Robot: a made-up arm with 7 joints. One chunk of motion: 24 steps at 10 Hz.
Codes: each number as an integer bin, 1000 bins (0 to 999) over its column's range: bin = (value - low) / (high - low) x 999, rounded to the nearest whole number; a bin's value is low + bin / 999 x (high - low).
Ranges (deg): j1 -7..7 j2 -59..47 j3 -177..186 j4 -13..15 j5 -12..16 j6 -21..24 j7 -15..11
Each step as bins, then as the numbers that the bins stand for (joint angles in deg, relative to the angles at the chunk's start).
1 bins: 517 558 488 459 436 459 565
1 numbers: 0.25 0.21 0.32 -0.14 0.22 -0.32 -0.30
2 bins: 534 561 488 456 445 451 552
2 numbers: 0.48 0.53 0.32 -0.22 0.47 -0.68 -0.63
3 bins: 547 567 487 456 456 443 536
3 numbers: 0.67 1.16 -0.04 -0.22 0.78 -1.05 -1.05
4 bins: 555 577 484 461 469 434 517
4 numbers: 0.78 2.22 -1.13 -0.08 1.15 -1.45 -1.54
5 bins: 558 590 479 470 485 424 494
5 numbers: 0.82 3.60 -2.95 0.17 1.59 -1.90 -2.14
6 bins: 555 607 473 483 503 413 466
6 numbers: 0.78 5.41 -5.13 0.54 2.10 -2.40 -2.87
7 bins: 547 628 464 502 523 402 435
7 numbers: 0.67 7.63 -8.40 1.07 2.66 -2.89 -3.68
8 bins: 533 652 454 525 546 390 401
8 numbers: 0.47 10.18 -12.03 1.71 3.30 -3.43 -4.56
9 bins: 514 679 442 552 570 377 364
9 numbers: 0.20 13.05 -16.39 2.47 3.98 -4.02 -5.53
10 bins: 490 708 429 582 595 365 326
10 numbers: -0.13 16.12 -21.12 3.31 4.68 -4.56 -6.52
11 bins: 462 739 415 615 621 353 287
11 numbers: -0.53 19.41 -26.20 4.24 5.41 -5.10 -7.53
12 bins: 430 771 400 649 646 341 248
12 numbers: -0.97 22.81 -31.65 5.19 6.11 -5.64 -8.55
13 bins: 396 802 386 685 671 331 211
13 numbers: -1.45 26.10 -36.74 6.20 6.81 -6.09 -9.51
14 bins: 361 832 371 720 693 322 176
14 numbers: -1.94 29.28 -42.19 7.18 7.42 -6.50 -10.42
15 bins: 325 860 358 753 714 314 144
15 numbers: -2.45 32.25 -46.92 8.11 8.01 -6.86 -11.25
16 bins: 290 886 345 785 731 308 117
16 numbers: -2.94 35.01 -51.64 9.00 8.49 -7.13 -11.95
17 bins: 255 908 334 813 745 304 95
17 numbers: -3.43 37.34 -55.64 9.79 8.88 -7.31 -12.53
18 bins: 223 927 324 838 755 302 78
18 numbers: -3.87 39.36 -59.27 10.49 9.16 -7.40 -12.97
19 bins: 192 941 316 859 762 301 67
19 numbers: -4.31 40.85 -62.18 11.08 9.36 -7.44 -13.26
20 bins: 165 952 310 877 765 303 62
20 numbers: -4.69 42.01 -64.36 11.58 9.44 -7.35 -13.39
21 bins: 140 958 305 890 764 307 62
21 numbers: -5.04 42.65 -66.17 11.94 9.41 -7.17 -13.39
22 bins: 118 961 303 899 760 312 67
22 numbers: -5.35 42.97 -66.90 12.20 9.30 -6.95 -13.26
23 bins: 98 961 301 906 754 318 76
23 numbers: -5.63 42.97 -67.63 12.39 9.13 -6.68 -13.02
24 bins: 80 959 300 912 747 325 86
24 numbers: -5.88 42.76 -67.99 12.56 8.94 -6.36 -12.76
